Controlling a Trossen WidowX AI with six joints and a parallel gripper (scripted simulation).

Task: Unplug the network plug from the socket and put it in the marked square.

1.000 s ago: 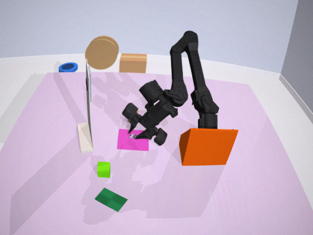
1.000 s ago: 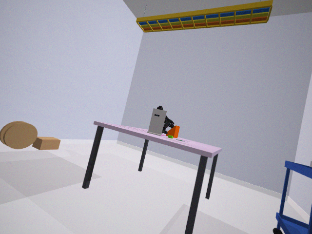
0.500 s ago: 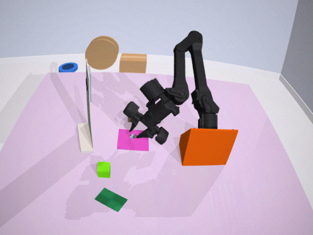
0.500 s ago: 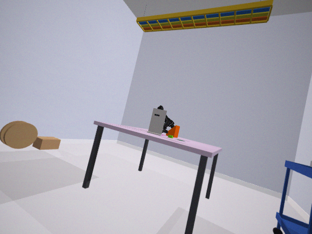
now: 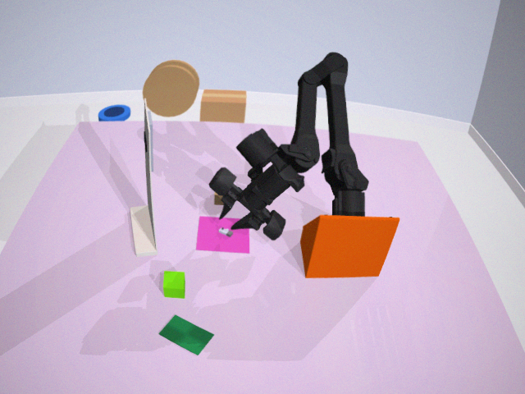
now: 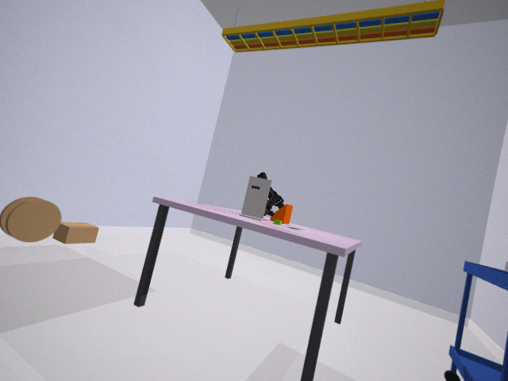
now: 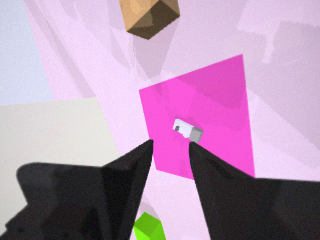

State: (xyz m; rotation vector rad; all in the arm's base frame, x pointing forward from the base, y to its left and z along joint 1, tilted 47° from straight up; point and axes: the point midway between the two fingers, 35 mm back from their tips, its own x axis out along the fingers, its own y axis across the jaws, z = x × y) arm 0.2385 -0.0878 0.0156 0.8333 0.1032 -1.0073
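My gripper tip is now 3 cm above the pale grey network plug and 1 cm to the left of it. Round my gripper tip: flat dark green tile (31 cm to the left, 7 cm ahead, 3 cm below); upright panel (19 cm ahead, 10 cm above); magenta square (3 cm below).
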